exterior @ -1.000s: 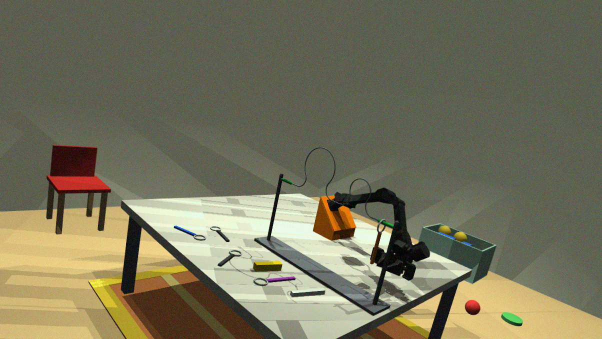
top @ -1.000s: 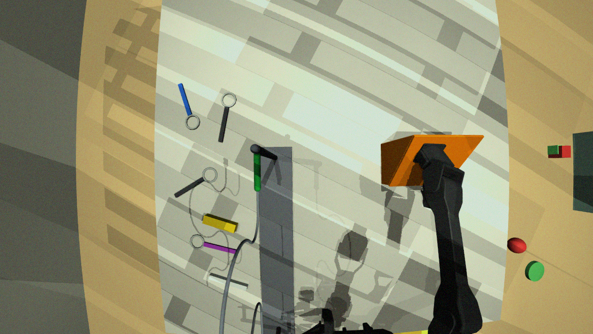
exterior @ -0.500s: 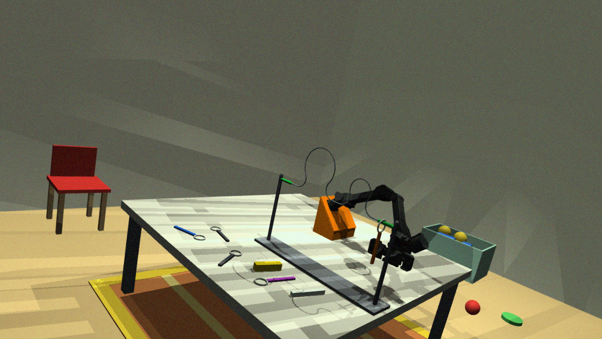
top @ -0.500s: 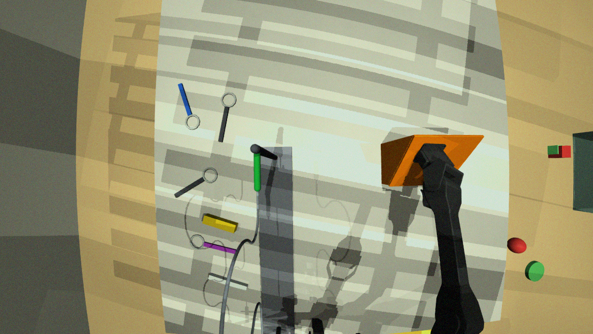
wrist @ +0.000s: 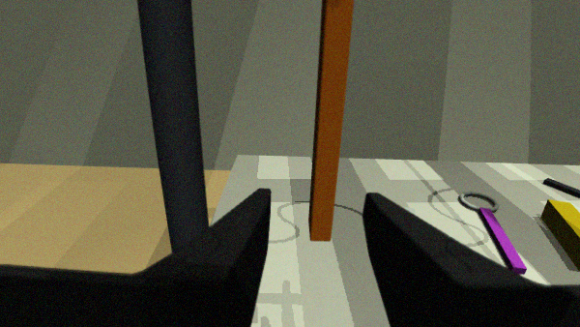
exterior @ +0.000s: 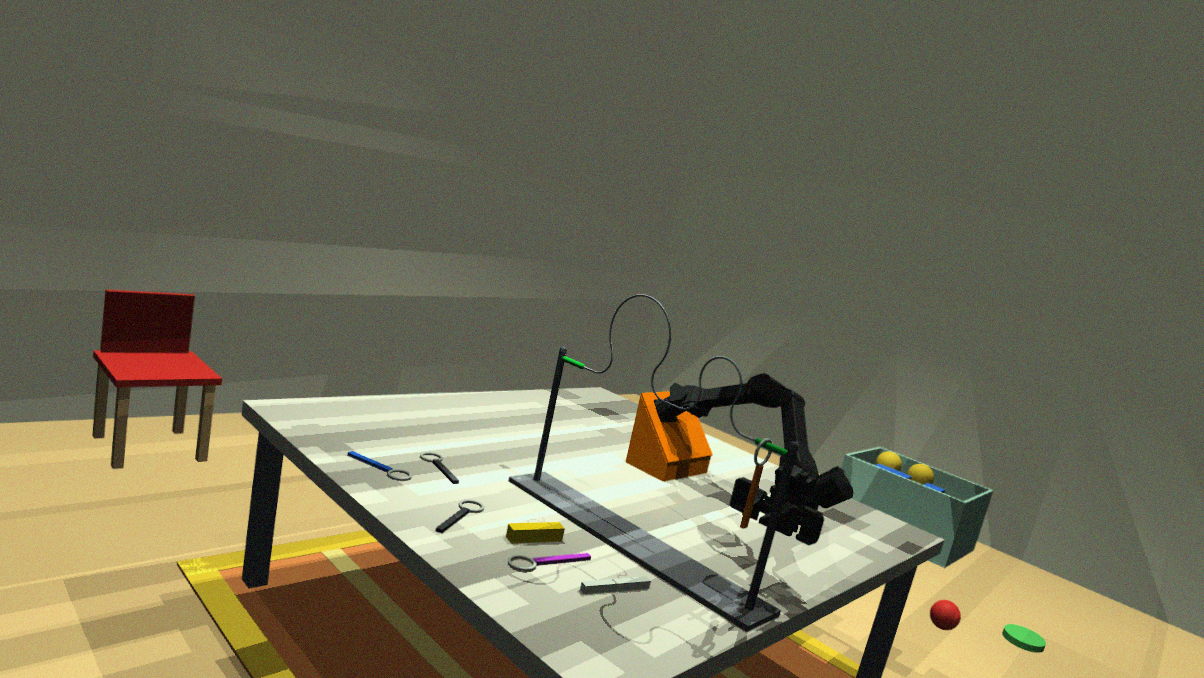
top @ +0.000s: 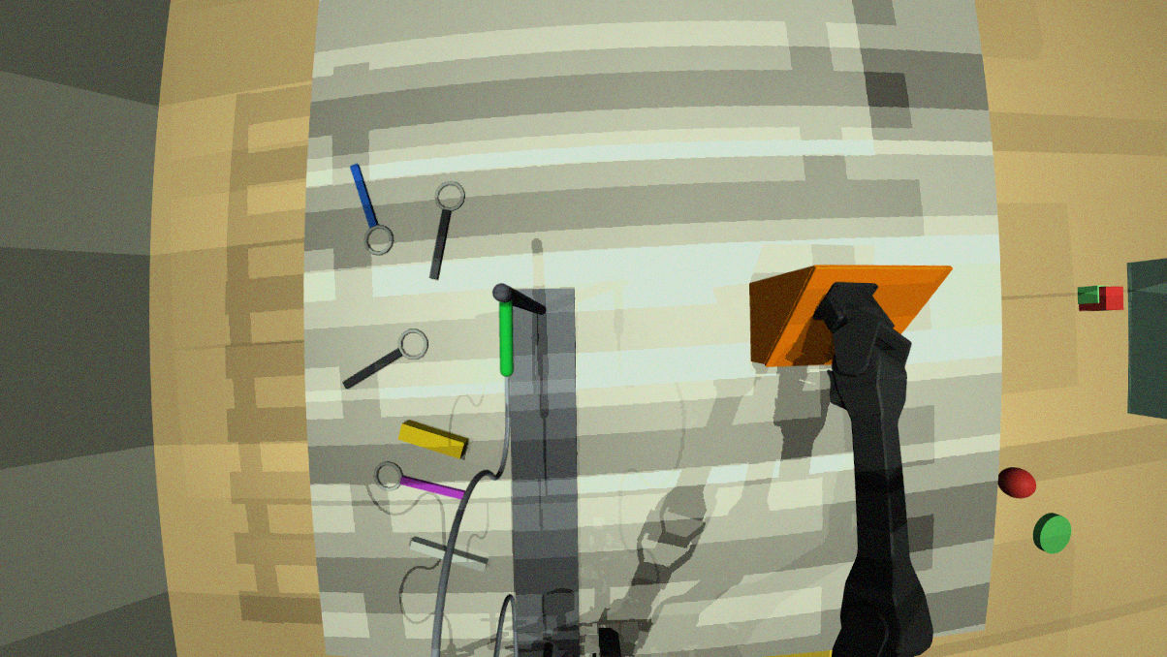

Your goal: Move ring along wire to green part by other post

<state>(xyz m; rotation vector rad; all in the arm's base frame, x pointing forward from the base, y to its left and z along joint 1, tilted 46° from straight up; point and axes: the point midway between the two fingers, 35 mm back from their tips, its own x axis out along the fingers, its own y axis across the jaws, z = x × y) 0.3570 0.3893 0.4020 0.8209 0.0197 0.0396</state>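
My gripper tip is now 1 cm short of the ring with orange handle and 8 cm below it. From my gripper tip the other things lie so: ring with black handle 20 cm ahead, 70 cm to the right, 16 cm below; then ring with purple handle 25 cm ahead, 24 cm to the right, 16 cm below; then yellow block 21 cm ahead, 33 cm to the right, 15 cm below.
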